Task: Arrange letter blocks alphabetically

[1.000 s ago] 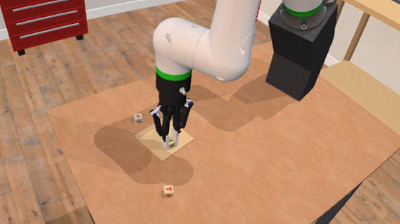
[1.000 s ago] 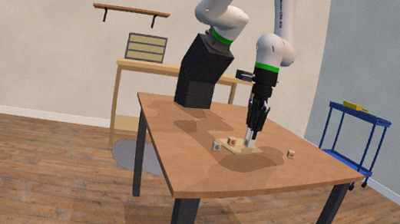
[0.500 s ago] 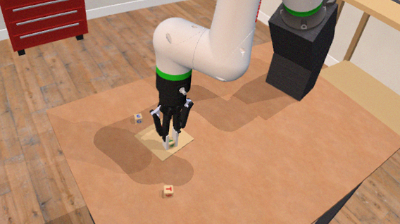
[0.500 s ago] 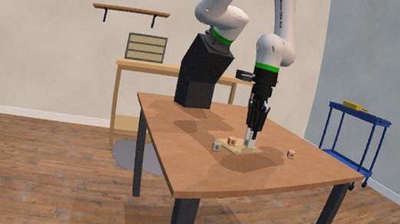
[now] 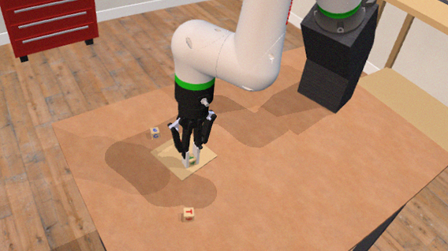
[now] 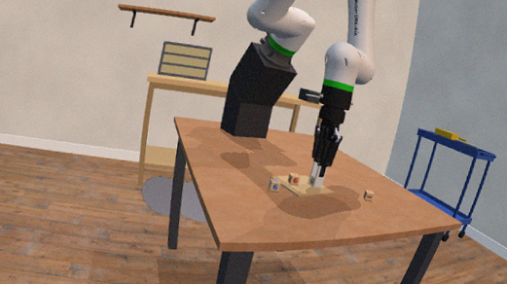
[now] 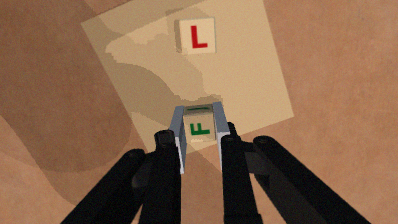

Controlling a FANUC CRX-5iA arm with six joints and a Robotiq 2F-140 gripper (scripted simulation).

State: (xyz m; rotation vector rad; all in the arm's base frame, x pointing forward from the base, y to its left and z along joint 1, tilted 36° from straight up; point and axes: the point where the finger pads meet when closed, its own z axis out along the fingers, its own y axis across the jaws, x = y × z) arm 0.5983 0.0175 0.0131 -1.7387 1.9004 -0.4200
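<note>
Right now the tan mat is 4 cm to the right of my hand and 4 cm below it.
</note>
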